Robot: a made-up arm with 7 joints.
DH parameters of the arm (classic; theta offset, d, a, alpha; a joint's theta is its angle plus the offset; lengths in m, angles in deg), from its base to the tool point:
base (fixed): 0 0 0 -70
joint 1: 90 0 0 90
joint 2: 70 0 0 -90
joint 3: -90 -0.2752 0.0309 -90
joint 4: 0 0 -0.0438 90
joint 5: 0 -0.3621 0 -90
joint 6: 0 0 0 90
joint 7: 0 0 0 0
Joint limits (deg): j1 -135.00..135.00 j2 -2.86..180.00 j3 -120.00..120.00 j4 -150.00..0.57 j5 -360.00..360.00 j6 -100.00..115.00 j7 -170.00..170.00
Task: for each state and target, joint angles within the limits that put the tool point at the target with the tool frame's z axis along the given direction. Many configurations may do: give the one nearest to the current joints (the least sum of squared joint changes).
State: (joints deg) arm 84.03 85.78 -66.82 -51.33 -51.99 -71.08 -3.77
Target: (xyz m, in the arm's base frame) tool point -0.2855 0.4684 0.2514 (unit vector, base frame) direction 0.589 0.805 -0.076
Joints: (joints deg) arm 106.03 110.03 -88.89 -53.46 -10.61 -84.63 -3.77
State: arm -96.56 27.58 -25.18 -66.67 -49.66 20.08 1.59
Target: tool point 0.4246 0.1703 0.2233 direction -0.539 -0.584 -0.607
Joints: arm -56.03 36.84 22.29 -89.14 -40.65 35.12 1.59
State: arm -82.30 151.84 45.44 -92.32 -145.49 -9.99 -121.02
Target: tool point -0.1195 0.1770 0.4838 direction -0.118 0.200 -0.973
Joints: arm -85.10 141.73 -6.65 -83.05 -146.40 1.08 -121.02
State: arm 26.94 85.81 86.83 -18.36 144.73 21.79 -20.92
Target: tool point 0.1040 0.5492 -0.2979 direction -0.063 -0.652 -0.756
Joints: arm -14.05 43.89 93.91 -31.91 163.96 62.90 -20.92
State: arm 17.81 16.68 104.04 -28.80 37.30 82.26 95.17
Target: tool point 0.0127 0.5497 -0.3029 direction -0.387 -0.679 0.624
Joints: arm -4.59 41.15 96.67 -37.44 31.73 38.67 95.17
